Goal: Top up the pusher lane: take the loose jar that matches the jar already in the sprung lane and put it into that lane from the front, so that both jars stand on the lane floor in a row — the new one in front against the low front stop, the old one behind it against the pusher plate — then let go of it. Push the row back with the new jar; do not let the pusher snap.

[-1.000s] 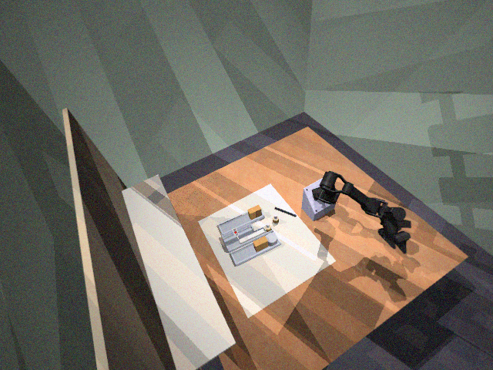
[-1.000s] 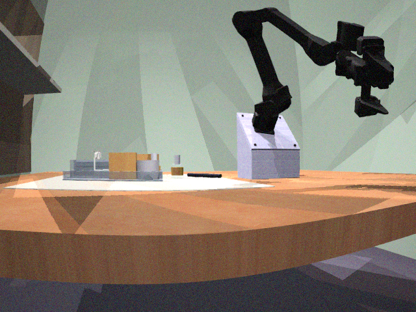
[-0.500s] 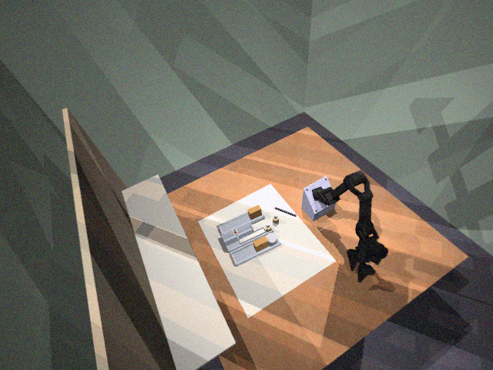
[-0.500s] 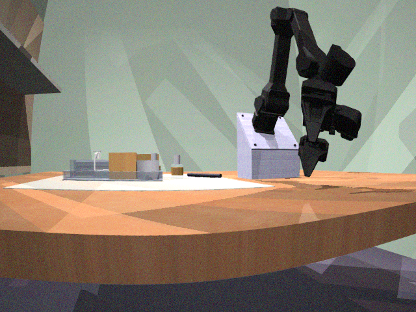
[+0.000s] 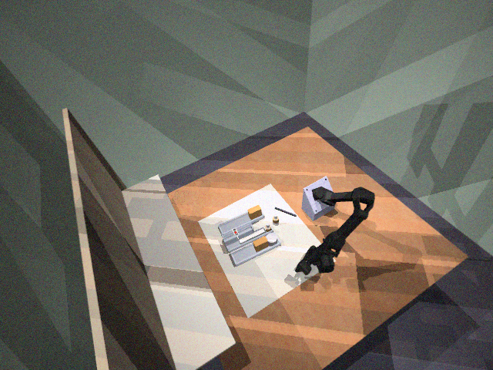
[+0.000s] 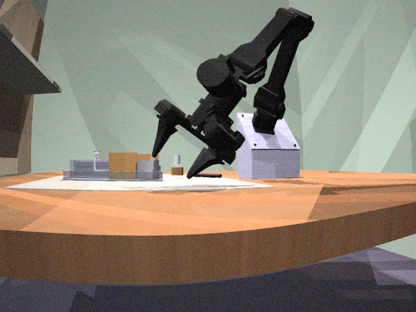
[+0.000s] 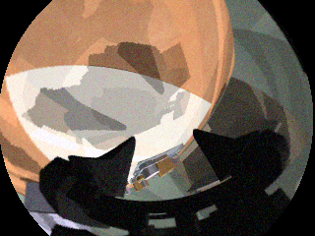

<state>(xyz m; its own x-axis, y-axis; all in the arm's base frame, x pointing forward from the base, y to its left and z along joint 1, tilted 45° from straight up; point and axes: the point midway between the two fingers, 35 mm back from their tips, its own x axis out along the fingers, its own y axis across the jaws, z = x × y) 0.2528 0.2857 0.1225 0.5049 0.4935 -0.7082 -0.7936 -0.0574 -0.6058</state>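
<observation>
The wider grey jar is 6 cm ahead of my gripper tip, 20 cm to the right of it and 1 cm below it. Also, from my gripper tip: thin black rod 11 cm behind, 34 cm to the right, 3 cm below.
</observation>
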